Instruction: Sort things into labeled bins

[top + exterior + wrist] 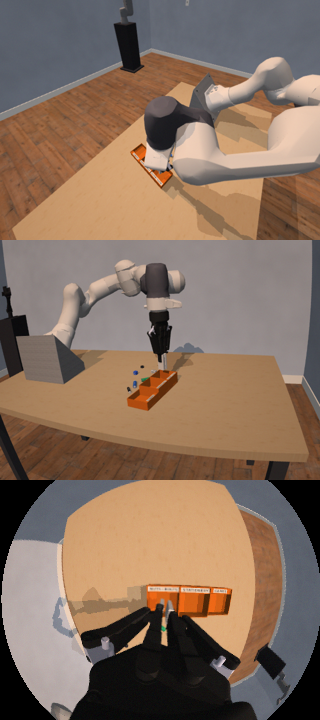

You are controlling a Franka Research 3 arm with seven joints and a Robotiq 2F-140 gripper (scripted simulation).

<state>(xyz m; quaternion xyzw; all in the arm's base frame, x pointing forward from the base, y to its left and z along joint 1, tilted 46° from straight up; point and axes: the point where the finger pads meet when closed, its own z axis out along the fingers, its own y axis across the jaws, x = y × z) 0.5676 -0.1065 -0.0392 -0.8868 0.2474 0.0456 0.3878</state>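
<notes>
The blue cube lies 150 mm behind my hand, 110 mm to the left of it and 100 mm below it. Also, from my hand: black cylinder: 130 mm behind, 70 mm to the right, 100 mm below; then green battery: 80 mm behind, 40 mm to the left, 100 mm below; then blue cylinder: 120 mm behind, 10 mm to the right, 100 mm below.
</notes>
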